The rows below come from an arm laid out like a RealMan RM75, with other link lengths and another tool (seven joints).
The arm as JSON. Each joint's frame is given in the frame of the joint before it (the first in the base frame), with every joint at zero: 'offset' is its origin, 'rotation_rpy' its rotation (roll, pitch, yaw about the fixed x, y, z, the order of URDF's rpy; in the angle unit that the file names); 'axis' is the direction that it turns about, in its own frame. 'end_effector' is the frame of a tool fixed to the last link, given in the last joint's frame.
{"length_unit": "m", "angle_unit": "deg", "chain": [
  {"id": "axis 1", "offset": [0.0, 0.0, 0.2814], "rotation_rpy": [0.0, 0.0, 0.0], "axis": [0.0, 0.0, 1.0]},
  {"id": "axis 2", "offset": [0.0, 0.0, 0.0], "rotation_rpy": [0.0, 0.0, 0.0], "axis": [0.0, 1.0, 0.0]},
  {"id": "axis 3", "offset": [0.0, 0.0, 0.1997], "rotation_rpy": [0.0, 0.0, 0.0], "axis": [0.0, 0.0, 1.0]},
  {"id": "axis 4", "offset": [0.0, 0.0, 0.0], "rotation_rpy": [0.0, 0.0, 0.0], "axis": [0.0, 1.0, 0.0]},
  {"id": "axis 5", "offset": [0.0, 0.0, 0.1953], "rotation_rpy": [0.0, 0.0, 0.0], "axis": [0.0, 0.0, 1.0]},
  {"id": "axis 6", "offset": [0.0, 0.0, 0.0], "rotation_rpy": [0.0, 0.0, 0.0], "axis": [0.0, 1.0, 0.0]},
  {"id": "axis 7", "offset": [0.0, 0.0, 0.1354], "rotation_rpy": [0.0, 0.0, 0.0], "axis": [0.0, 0.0, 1.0]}
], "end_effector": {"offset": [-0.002, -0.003, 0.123], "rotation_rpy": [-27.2, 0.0, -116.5]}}
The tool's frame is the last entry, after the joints.
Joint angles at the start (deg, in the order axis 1, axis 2, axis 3, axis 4, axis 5, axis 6, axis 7):
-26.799, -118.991, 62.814, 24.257, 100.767, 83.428, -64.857
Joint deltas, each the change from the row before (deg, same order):
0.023, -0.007, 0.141, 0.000, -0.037, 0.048, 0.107
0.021, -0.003, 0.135, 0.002, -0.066, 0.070, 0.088
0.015, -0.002, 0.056, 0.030, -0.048, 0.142, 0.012
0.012, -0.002, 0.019, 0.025, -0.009, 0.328, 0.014
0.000, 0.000, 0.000, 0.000, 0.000, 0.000, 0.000
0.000, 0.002, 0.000, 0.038, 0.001, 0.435, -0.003
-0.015, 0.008, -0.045, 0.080, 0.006, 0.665, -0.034
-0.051, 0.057, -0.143, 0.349, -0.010, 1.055, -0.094
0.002, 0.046, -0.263, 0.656, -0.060, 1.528, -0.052
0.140, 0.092, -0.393, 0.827, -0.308, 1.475, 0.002
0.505, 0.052, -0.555, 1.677, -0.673, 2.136, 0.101
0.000, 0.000, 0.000, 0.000, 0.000, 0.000, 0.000
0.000, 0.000, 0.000, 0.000, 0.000, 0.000, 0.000
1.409, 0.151, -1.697, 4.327, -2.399, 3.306, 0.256
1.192, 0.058, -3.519, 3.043, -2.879, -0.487, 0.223
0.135, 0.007, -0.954, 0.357, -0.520, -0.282, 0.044
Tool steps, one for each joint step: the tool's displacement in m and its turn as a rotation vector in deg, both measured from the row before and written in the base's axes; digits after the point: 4 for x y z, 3 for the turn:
0.0001, -0.0007, -0.0003, -0.075, 0.008, -0.150
0.0003, -0.0006, -0.0002, -0.071, -0.030, -0.135
0.0005, -0.0005, 0.0001, -0.078, -0.103, -0.091
0.0010, -0.0011, 0.0003, -0.189, -0.217, -0.160
0.0000, 0.0000, 0.0000, 0.000, 0.000, 0.000
0.0014, -0.0013, 0.0004, -0.244, -0.286, -0.204
0.0022, -0.0017, 0.0008, -0.338, -0.447, -0.297
0.0036, -0.0015, 0.0022, -0.337, -0.667, -0.599
0.0054, -0.0018, 0.0036, -0.314, -0.998, -0.953
0.0052, -0.0002, 0.0050, 0.114, -1.094, -0.862
0.0077, 0.0002, 0.0083, 0.582, -1.659, -1.398
0.0000, 0.0000, 0.0000, 0.000, 0.000, 0.000
0.0000, 0.0000, 0.0000, 0.000, 0.000, 0.000
0.0142, 0.0086, 0.0219, 3.482, -3.225, -2.452
0.0039, 0.0249, 0.0240, 6.775, -2.210, 1.105
-0.0001, 0.0058, 0.0052, 1.485, -0.451, 0.527

